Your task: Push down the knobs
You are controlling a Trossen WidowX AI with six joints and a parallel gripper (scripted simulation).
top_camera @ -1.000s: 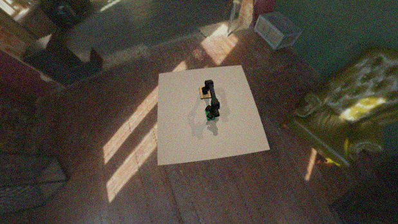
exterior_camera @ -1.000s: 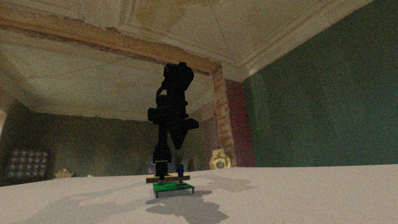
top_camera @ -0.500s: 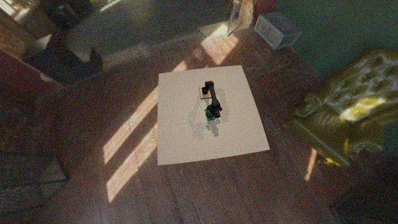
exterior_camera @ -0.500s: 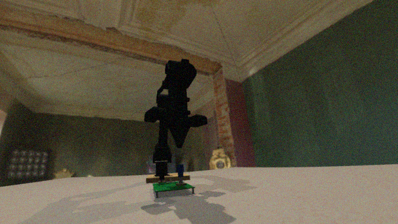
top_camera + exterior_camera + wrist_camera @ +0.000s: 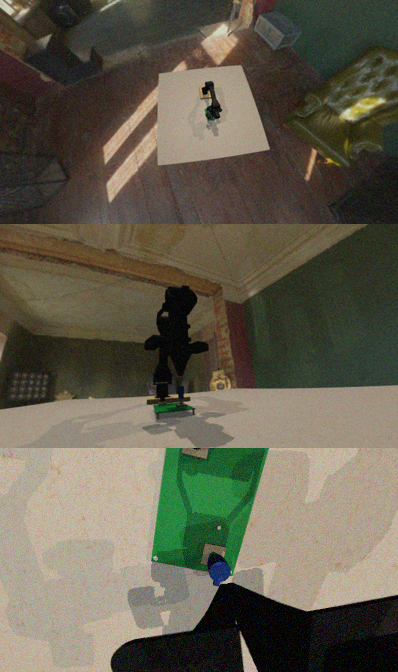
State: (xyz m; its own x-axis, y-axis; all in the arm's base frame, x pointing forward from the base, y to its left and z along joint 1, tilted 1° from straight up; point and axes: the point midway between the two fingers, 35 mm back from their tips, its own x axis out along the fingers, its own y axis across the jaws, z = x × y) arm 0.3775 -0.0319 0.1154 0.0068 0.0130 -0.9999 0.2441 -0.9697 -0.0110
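Right now my gripper tip is 4 cm above the blue knob. The rest, counted from my gripper tip: black knob 11 cm behind, 6 cm below, 3 cm to the right; potentiometer 6 cm below.
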